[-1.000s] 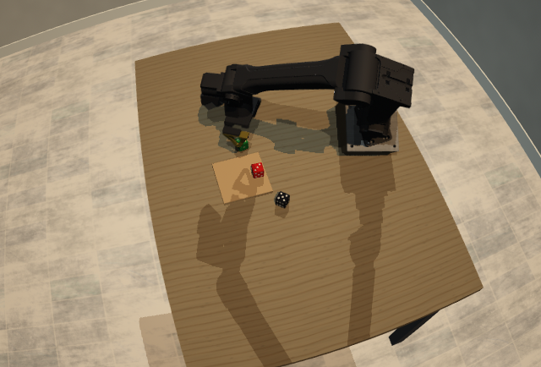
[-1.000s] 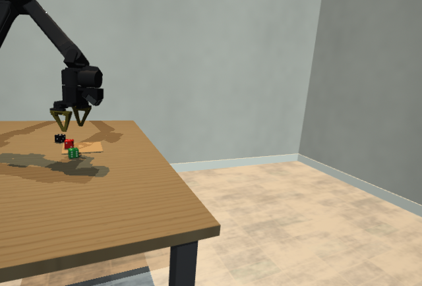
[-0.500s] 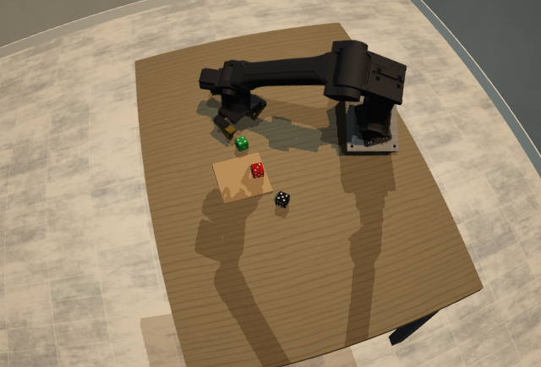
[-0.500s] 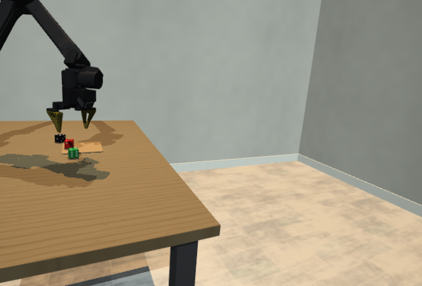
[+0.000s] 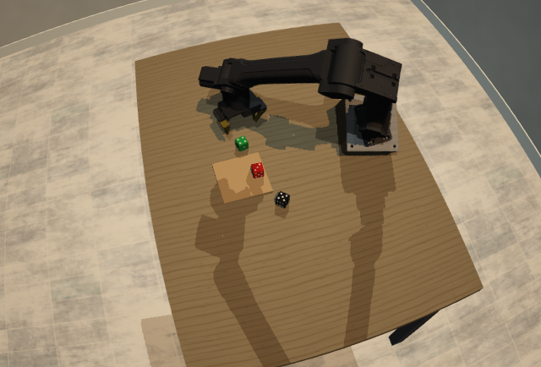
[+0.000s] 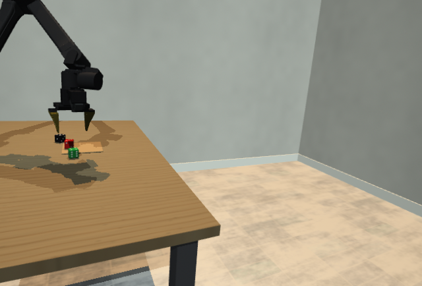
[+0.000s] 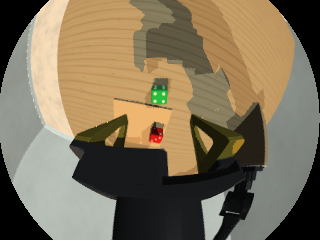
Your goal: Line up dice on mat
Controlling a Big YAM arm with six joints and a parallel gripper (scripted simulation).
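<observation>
The green die lies 8 cm below my hand. From my hand the other things lie so: black die: 7 cm behind, 21 cm to the left, 8 cm below; then tan mat: 2 cm ahead, 11 cm to the left, 10 cm below; then red die: 2 cm behind, 10 cm to the left, 8 cm below.
</observation>
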